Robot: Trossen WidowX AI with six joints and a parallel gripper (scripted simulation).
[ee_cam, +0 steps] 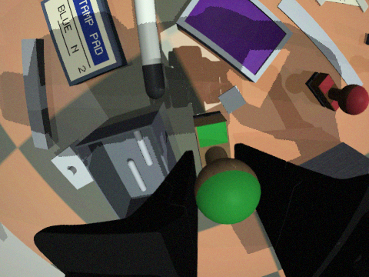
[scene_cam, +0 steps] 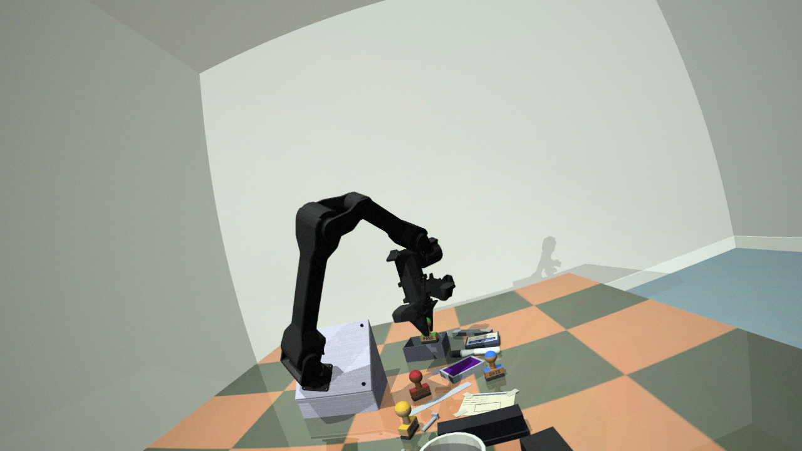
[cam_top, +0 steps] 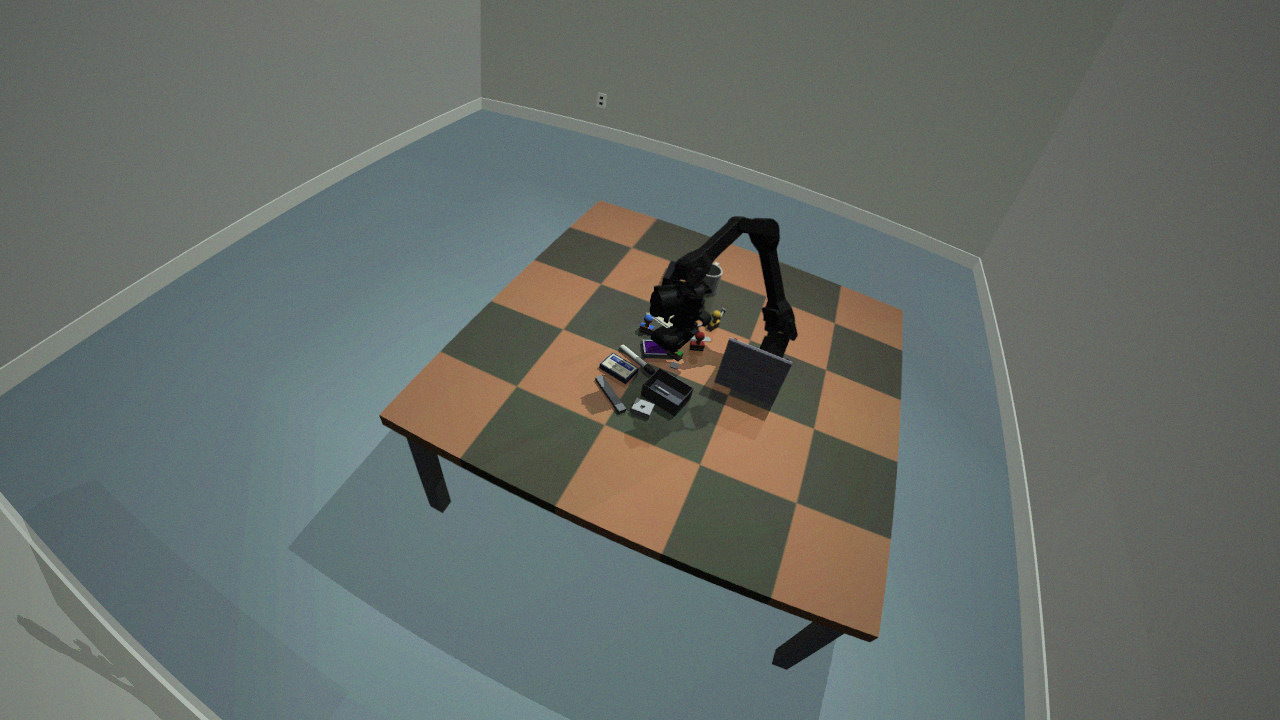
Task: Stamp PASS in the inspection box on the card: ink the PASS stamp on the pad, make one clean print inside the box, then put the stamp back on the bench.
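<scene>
The white marker lies 80 mm ahead of my gripper tip, 20 mm to the left of it and 80 mm below it. Also, from my gripper tip: green-knobbed stamp right at my gripper tip; then purple ink pad 70 mm ahead, 60 mm to the right, 90 mm below; then grey tray 30 mm behind, 90 mm to the left, 80 mm below.
</scene>
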